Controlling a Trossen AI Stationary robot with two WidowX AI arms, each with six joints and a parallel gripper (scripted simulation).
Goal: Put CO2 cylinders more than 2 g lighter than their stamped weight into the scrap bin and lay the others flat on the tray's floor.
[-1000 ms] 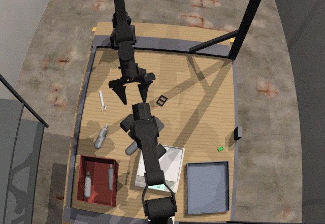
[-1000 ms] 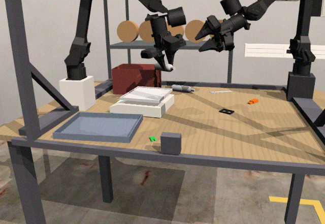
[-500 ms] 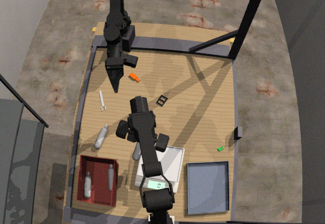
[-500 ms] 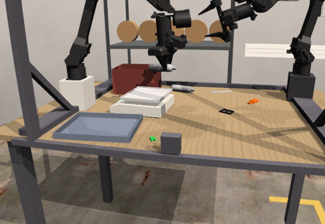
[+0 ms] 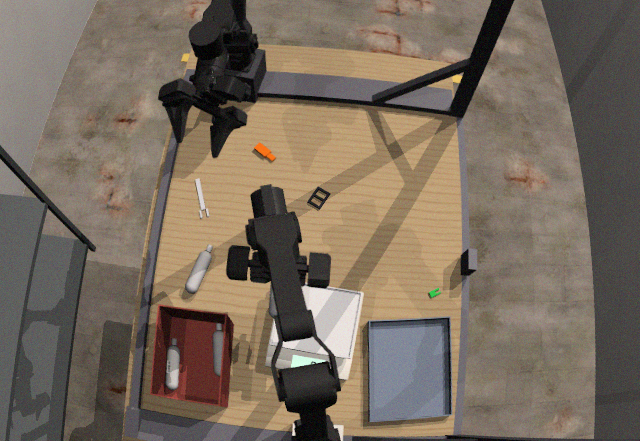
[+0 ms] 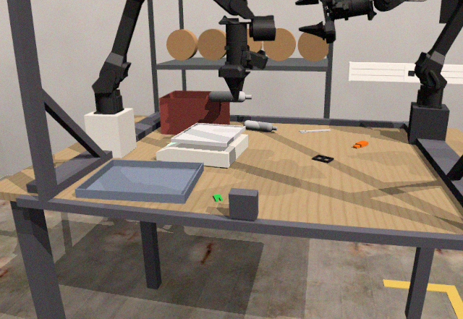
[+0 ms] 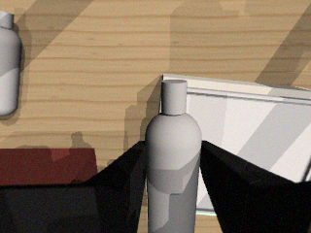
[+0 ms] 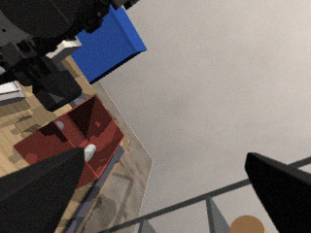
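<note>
Now: left hand 60 mm past the scale plate, 80 mm to the right of it and 130 mm above it. The rest, counted from my left hand: red scrap bin: 220 mm ahead, 120 mm to the left, 150 mm below; then black buckle: 130 mm behind, 210 mm to the right, 180 mm below; then white scale: 60 mm behind, 90 mm to the left, 140 mm below.
</note>
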